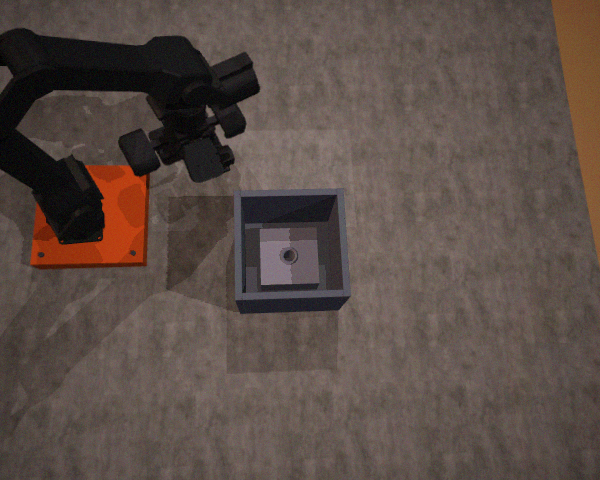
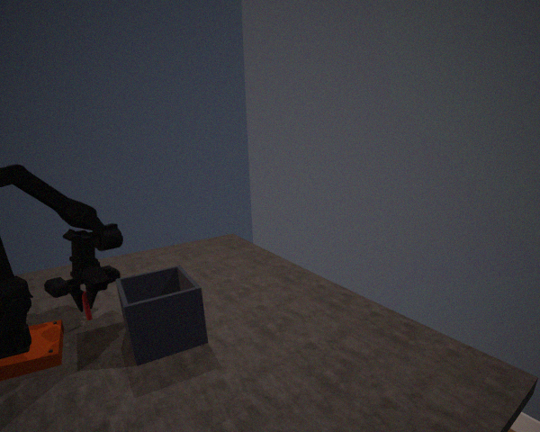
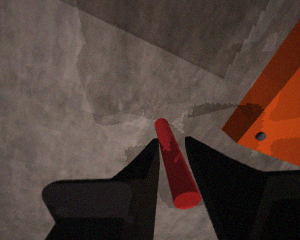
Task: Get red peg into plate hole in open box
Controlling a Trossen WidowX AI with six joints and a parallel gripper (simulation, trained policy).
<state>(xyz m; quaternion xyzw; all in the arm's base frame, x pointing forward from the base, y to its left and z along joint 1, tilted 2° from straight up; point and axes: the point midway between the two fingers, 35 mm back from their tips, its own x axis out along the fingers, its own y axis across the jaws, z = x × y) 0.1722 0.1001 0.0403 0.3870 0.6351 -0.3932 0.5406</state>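
Right now my gripper tip is 200 mm to the left of the plate, 150 mm short of it and 20 mm below it. The rest, counted from my gripper tip: red peg (10 mm above).
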